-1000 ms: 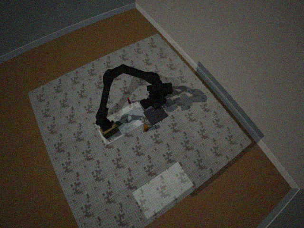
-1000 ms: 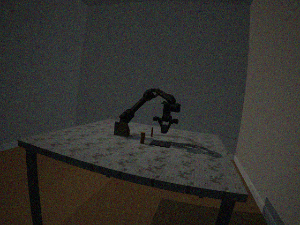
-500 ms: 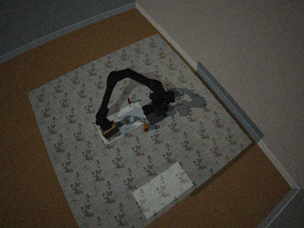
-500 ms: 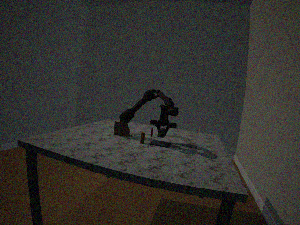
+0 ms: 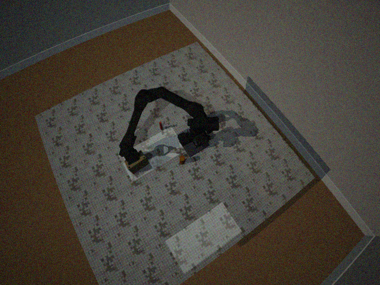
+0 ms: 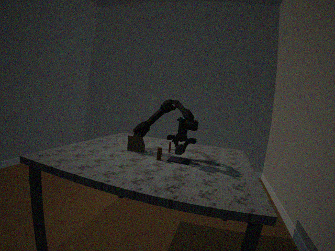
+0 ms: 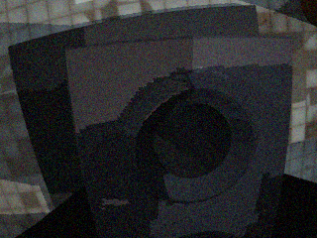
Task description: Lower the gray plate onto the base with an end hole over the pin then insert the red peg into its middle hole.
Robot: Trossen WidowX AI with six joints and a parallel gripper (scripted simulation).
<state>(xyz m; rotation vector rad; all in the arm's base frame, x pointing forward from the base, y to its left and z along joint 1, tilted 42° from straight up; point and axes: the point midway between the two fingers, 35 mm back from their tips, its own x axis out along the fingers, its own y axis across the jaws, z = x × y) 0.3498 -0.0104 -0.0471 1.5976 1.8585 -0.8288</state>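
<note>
Now: gripper tip 1 cm to the right of the dark base and 5 cm above it. The rest, counted from my gripper tip: gray plate (3 cm above); red peg (13 cm behind, 17 cm to the left, 2 cm below); short orange cylinder (12 cm behind, 7 cm to the right, 2 cm below).
</note>
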